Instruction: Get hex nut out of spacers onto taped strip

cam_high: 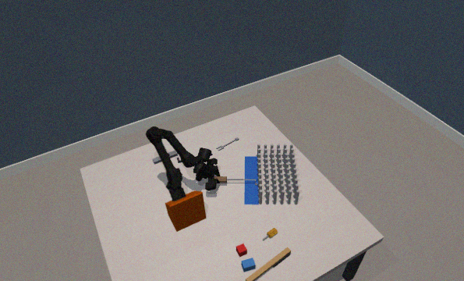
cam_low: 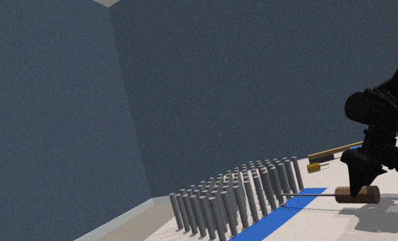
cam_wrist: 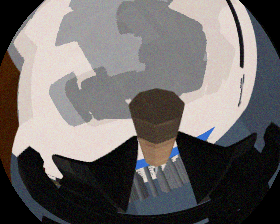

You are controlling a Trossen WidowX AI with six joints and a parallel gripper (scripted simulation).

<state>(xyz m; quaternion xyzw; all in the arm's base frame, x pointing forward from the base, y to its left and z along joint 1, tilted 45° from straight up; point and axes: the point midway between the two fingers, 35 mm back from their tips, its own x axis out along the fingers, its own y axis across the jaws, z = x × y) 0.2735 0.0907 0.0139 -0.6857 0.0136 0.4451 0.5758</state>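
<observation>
My gripper tip is 150 mm past the red cube, 440 mm to the left of it and 20 mm above it. The rest, counted from my gripper tip: blue taped strip (170 mm ahead, 80 mm to the right, 40 mm below); then hook tool (90 mm ahead, 60 mm to the right); then grey fork-like tool (230 mm ahead, 260 mm to the left, 30 mm below).
</observation>
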